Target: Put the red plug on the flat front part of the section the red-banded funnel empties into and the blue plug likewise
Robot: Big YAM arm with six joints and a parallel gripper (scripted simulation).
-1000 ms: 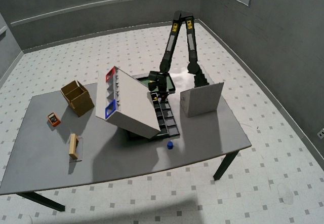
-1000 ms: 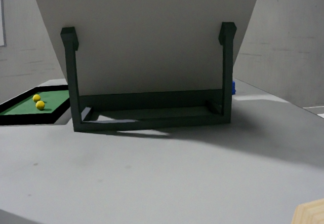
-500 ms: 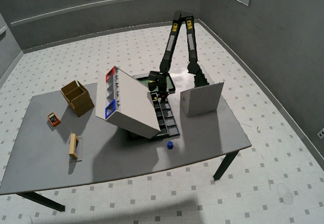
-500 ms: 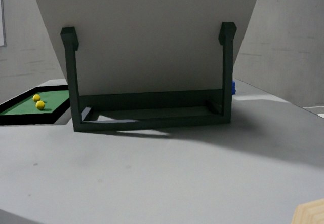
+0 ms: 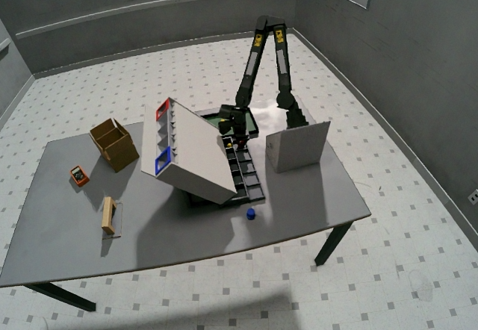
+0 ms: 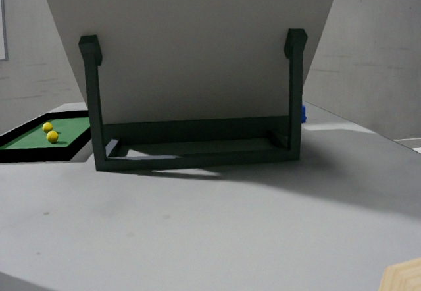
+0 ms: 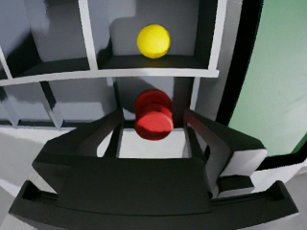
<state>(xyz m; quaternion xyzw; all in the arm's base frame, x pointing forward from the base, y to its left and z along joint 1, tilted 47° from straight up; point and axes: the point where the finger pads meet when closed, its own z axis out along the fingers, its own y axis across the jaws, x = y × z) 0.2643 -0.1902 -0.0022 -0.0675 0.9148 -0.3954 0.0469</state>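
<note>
Now: hand 17 cm to the left of the green marble tray, 9 cm short of it and 3 cm above it. Round my hand: white sloped cover 18 cm ahead, 17 cm to the left, 17 cm above.
</note>
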